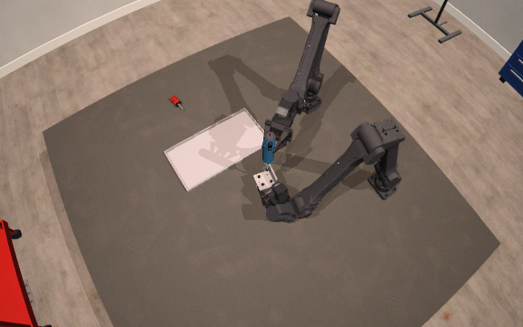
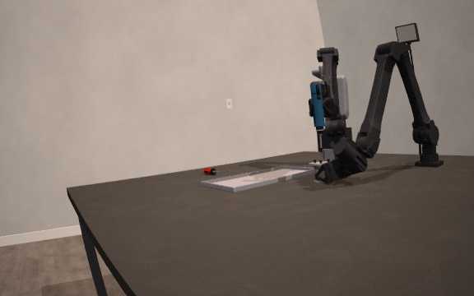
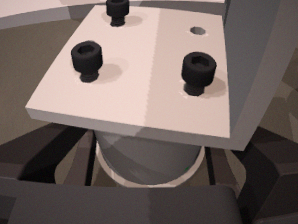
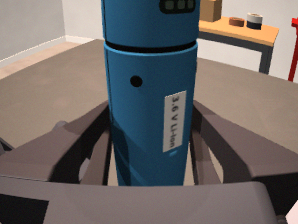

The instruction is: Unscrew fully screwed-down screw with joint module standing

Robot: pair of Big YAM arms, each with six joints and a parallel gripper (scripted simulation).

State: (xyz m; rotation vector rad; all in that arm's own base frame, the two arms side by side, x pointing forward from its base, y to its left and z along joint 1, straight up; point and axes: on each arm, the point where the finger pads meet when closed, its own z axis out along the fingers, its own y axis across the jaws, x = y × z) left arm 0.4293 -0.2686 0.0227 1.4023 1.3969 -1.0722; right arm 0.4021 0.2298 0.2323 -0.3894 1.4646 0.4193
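The white bracket plate is 50 mm above my left hand. From my left hand the other things lie so: red tool (580 mm to the right, 90 mm ahead, 10 mm below); then flat white tray (260 mm to the right, 60 mm ahead, 20 mm below).
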